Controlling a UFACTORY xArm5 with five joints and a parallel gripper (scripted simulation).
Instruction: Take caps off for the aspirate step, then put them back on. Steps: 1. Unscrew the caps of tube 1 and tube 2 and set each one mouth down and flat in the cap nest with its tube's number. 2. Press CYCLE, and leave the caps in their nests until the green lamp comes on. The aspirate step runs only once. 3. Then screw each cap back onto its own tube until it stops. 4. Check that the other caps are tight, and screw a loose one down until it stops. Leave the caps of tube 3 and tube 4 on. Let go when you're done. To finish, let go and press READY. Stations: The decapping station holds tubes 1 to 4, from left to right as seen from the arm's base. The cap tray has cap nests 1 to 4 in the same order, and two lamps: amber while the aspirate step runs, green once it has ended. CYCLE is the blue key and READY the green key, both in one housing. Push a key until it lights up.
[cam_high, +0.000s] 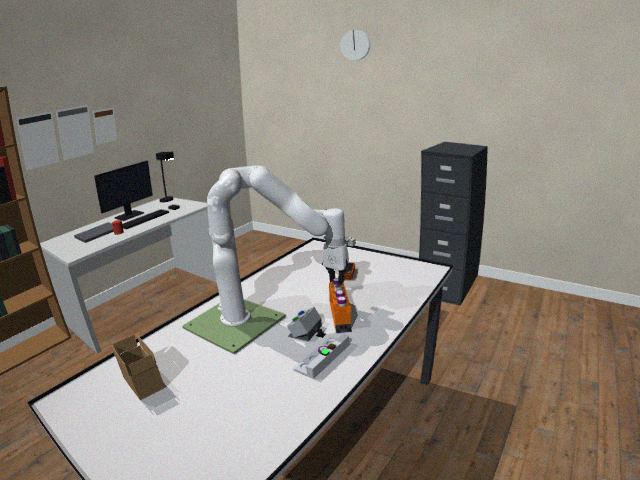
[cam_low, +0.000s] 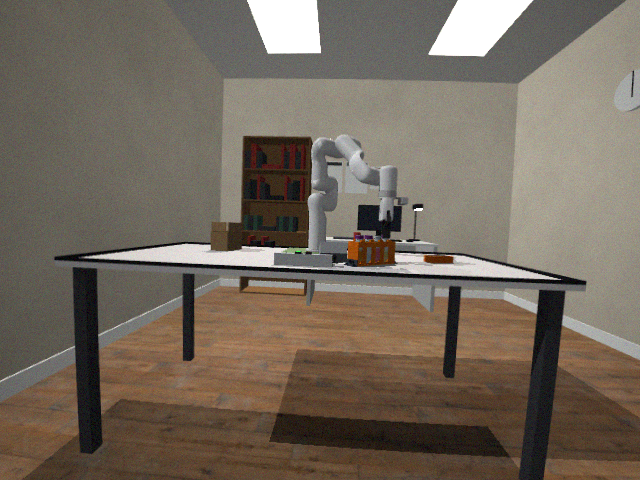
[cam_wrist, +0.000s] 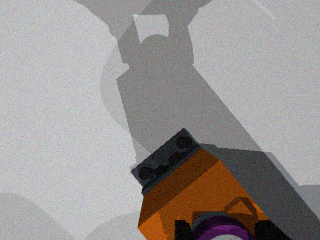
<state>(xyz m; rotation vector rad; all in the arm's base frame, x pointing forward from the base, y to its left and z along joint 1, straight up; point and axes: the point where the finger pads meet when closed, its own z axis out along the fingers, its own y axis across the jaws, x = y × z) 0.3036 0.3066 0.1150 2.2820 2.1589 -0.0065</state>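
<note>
Now: hand 1 cm above the purple cap marked 1. Round my hand: grey key housing: 23 cm to the right, 8 cm below, 2 cm behind; cap 4: 13 cm to the right, 9 cm ahead, 2 cm below; blue cycle key: 21 cm to the right, 6 cm below, 4 cm behind.
</note>
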